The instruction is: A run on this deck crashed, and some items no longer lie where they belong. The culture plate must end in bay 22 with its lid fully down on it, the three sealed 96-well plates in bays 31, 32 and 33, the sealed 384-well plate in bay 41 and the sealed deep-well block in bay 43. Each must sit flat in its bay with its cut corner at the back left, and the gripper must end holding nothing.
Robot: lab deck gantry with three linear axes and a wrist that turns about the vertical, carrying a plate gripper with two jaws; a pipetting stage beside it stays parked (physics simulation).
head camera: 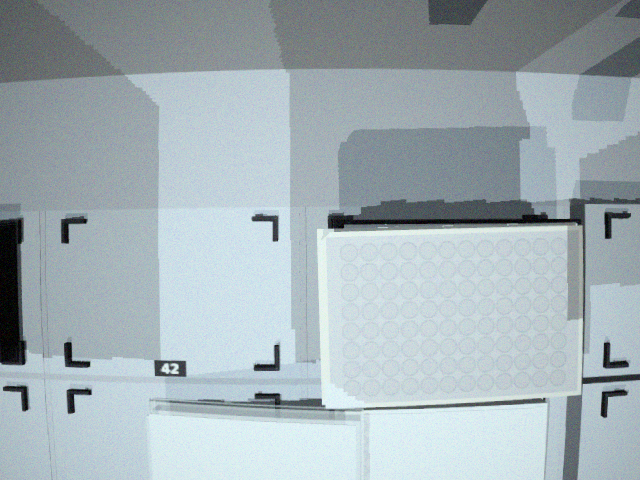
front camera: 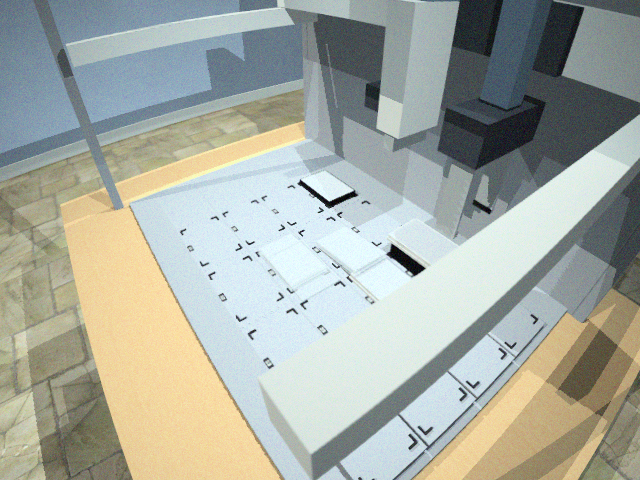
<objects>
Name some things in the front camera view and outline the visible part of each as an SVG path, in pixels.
The gripper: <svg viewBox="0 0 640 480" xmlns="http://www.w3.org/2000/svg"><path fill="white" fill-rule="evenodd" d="M546 102L524 95L521 105L505 109L484 101L479 97L446 107L437 151L453 158L435 225L437 229L452 239L457 237L457 230L476 170L484 165L486 167L473 205L489 215L493 212L515 149L533 140Z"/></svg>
A black-sided 384-well plate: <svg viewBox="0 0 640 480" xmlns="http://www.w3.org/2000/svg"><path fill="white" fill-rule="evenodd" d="M299 183L328 207L356 195L354 189L326 170L302 178Z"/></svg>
A clear lid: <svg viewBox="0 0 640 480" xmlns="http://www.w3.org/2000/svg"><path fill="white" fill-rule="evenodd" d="M300 239L267 255L266 259L298 298L305 302L340 282L340 278Z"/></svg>
</objects>
